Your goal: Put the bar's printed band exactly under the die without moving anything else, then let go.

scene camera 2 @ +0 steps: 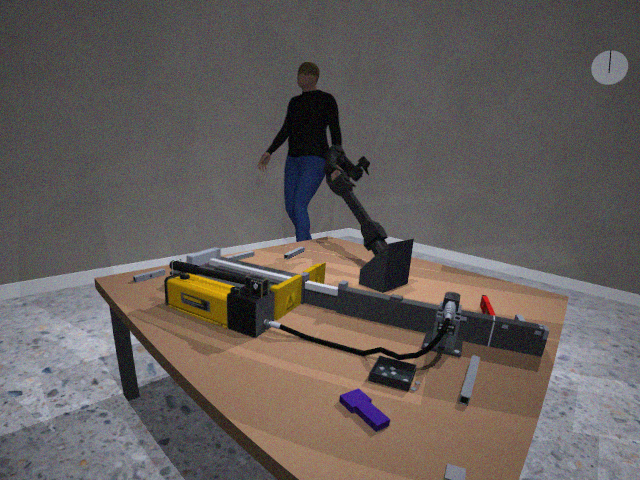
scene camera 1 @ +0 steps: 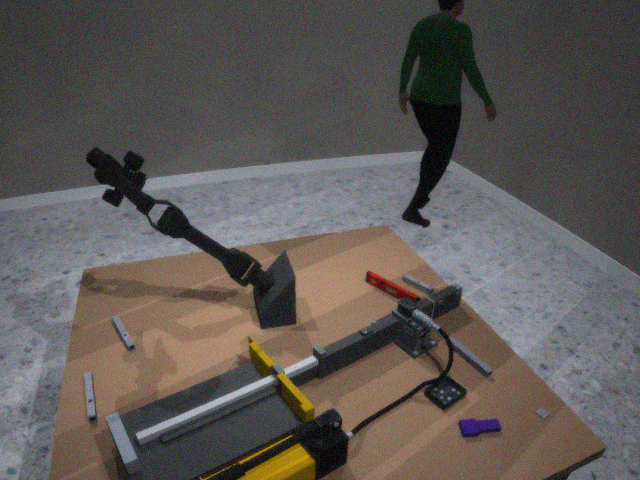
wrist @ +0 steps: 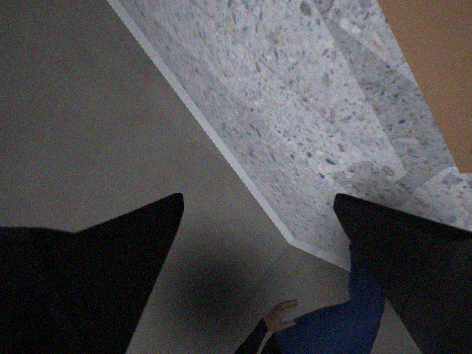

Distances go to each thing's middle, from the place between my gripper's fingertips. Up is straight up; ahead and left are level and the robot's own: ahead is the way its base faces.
Now: the yellow and black power unit (scene camera 2: pixel 245 309) 980 mm ahead of my hand, 400 mm to the left of it and 290 mm below it.
